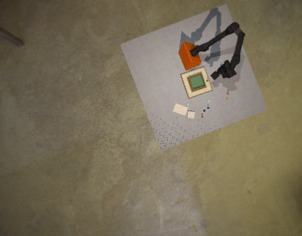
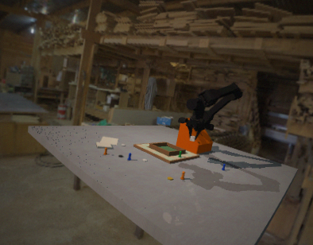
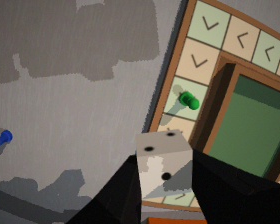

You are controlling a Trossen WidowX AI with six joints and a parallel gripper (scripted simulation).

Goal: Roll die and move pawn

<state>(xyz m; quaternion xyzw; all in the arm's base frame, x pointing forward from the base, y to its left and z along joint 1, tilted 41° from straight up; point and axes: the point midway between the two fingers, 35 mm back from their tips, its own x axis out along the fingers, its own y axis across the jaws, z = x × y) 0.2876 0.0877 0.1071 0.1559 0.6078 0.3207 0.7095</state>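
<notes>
My gripper tip is now 2 cm short of the green pawn, 5 cm to the left of it and 10 cm above it. The rest, counted from my gripper tip: white die right at my gripper tip.
</notes>
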